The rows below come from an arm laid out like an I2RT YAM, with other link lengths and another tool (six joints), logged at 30 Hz.
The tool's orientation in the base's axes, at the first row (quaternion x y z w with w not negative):
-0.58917 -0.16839 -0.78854 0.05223
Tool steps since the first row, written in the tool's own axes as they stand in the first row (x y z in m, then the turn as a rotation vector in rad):
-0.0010 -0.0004 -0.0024 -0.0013 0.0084 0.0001
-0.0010 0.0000 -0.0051 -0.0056 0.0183 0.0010
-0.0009 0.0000 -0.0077 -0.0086 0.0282 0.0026
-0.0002 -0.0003 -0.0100 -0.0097 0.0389 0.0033
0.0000 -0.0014 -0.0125 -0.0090 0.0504 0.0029
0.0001 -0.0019 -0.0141 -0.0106 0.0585 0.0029
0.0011 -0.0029 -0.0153 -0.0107 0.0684 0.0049
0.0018 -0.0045 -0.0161 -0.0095 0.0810 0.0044
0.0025 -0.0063 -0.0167 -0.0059 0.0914 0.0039
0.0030 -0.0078 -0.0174 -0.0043 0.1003 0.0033
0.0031 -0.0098 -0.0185 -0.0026 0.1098 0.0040
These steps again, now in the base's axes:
-0.0020 -0.0005 -0.0016 0.0028 -0.0080 0.0005
-0.0043 -0.0018 -0.0022 0.0077 -0.0175 -0.0013
-0.0067 -0.0026 -0.0028 0.0129 -0.0266 -0.0017
-0.0091 -0.0030 -0.0027 0.0168 -0.0365 -0.0004
-0.0118 -0.0028 -0.0034 0.0195 -0.0474 0.0025
-0.0134 -0.0028 -0.0038 0.0223 -0.0551 0.0026
-0.0151 -0.0022 -0.0034 0.0269 -0.0638 0.0050
-0.0165 -0.0008 -0.0032 0.0296 -0.0756 0.0086
-0.0177 0.0007 -0.0031 0.0310 -0.0851 0.0140
-0.0190 0.0020 -0.0031 0.0325 -0.0935 0.0172
-0.0205 0.0035 -0.0037 0.0353 -0.1020 0.0209

